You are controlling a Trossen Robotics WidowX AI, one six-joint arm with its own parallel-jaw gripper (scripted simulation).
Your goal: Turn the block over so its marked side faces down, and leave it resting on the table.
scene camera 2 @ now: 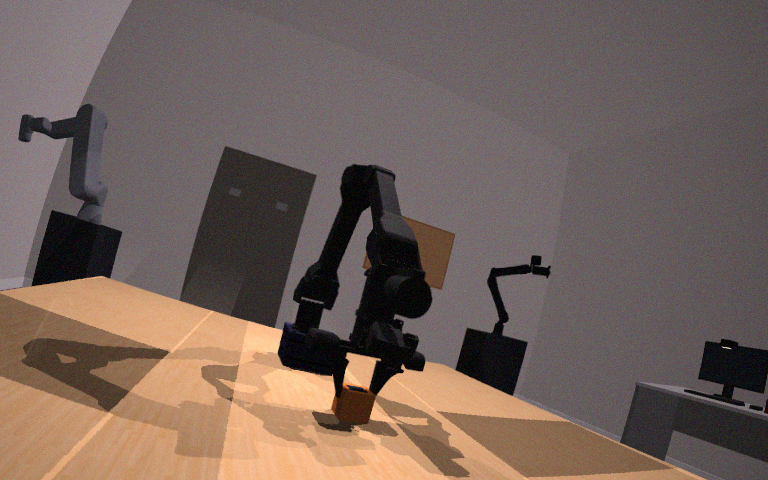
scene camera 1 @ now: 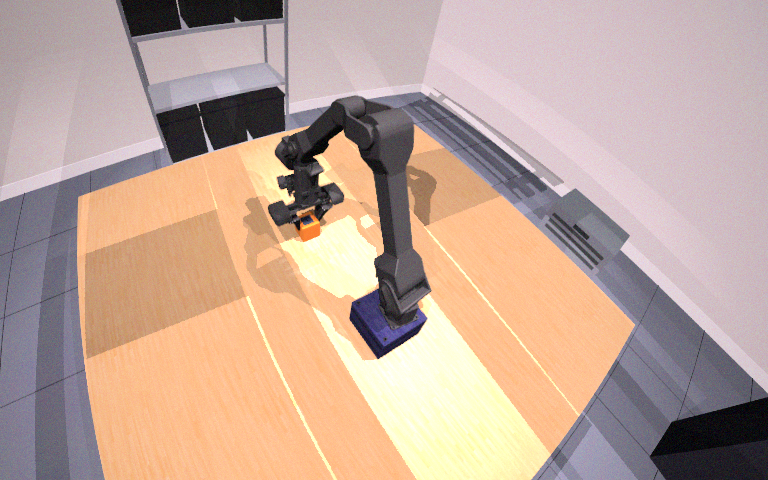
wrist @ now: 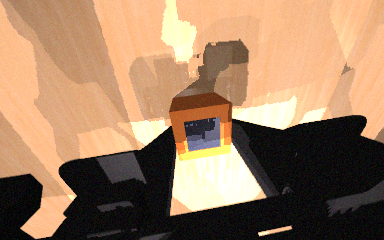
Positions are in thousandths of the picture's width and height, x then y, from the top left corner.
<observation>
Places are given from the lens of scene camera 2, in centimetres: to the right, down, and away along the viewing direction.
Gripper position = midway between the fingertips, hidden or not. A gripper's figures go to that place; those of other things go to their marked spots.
my gripper (scene camera 2: 460, 834): -5, 26, 62
orange block (scene camera 2: 463, 843): -4, 25, 60
</observation>
